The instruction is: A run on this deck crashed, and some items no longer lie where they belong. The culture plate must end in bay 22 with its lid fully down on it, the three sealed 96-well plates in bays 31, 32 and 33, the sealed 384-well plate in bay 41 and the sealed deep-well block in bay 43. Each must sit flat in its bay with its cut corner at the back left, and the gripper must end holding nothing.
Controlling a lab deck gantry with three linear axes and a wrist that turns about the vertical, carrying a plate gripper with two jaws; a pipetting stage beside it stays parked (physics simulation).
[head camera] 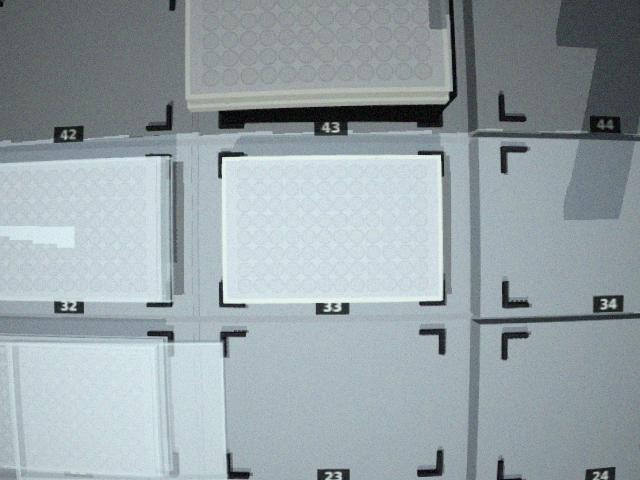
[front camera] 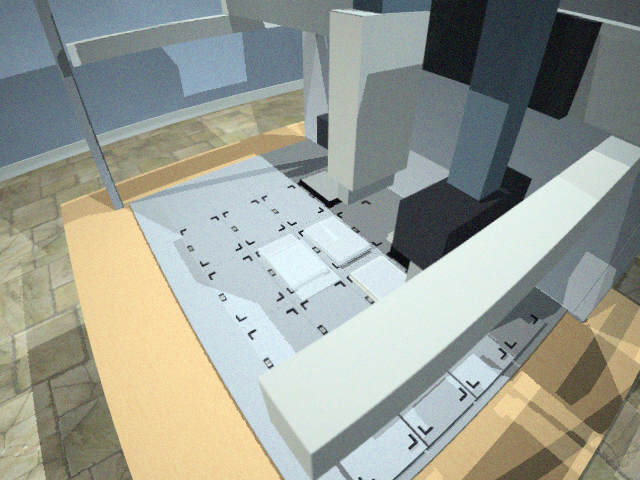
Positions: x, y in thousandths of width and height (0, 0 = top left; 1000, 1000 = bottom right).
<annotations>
A black-sided 384-well plate shows in the front camera view (509, 393); in the head camera view it is out of frame. A clear lid shows in the head camera view (121, 839) and in the front camera view (480, 574).
</annotations>
